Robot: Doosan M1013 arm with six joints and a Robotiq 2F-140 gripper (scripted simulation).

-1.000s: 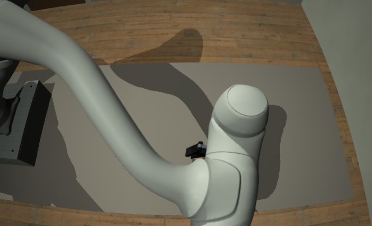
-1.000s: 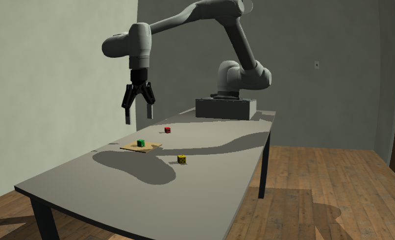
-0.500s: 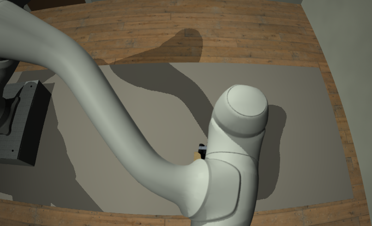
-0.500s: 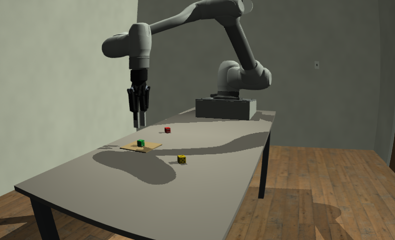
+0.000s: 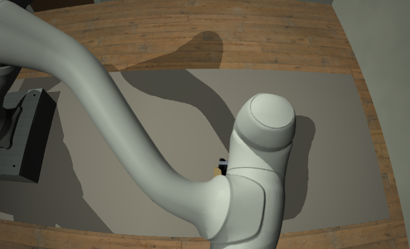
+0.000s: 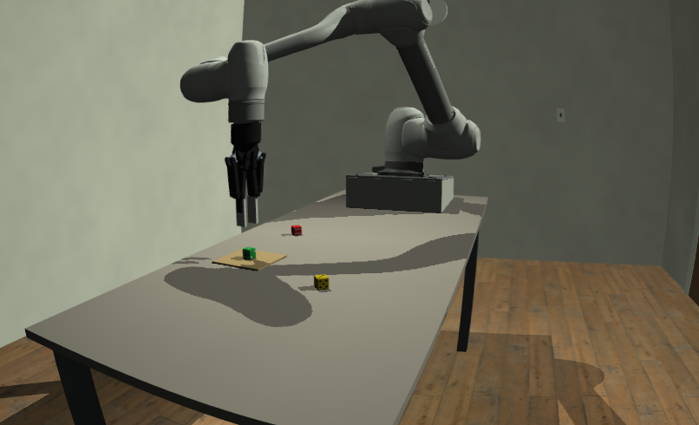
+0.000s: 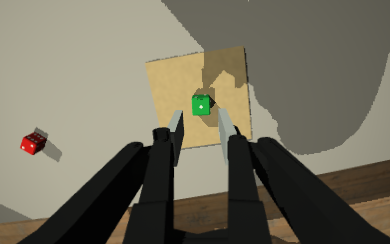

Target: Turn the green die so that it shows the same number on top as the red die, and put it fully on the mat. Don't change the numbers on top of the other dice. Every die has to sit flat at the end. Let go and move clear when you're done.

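The green die is 100 mm below my hand. Also, from my hand: tan mat: 120 mm below; red die: 290 mm behind, 110 mm below; yellow die: 130 mm ahead, 240 mm to the left, 110 mm below.
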